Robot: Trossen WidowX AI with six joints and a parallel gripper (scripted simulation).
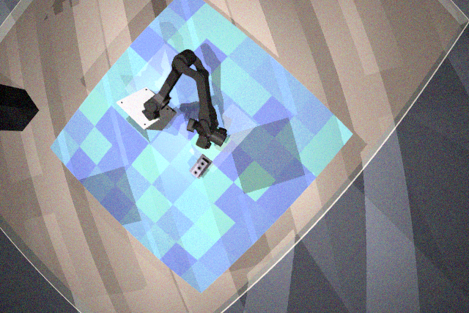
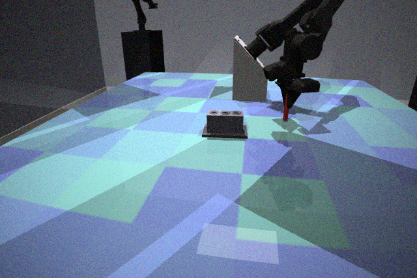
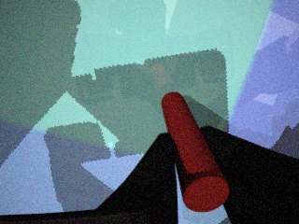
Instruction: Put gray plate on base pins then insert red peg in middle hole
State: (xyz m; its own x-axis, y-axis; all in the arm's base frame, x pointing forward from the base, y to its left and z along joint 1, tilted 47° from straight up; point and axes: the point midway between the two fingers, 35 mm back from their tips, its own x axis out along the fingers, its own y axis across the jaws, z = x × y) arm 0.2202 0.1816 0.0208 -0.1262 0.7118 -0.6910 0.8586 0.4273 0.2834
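Now: gripper tip 11 cm short of the plate and 17 cm to the left of it. Round my gripper tip: gray base: 11 cm ahead, 17 cm to the right, 4 cm below; then red peg: right at my gripper tip.
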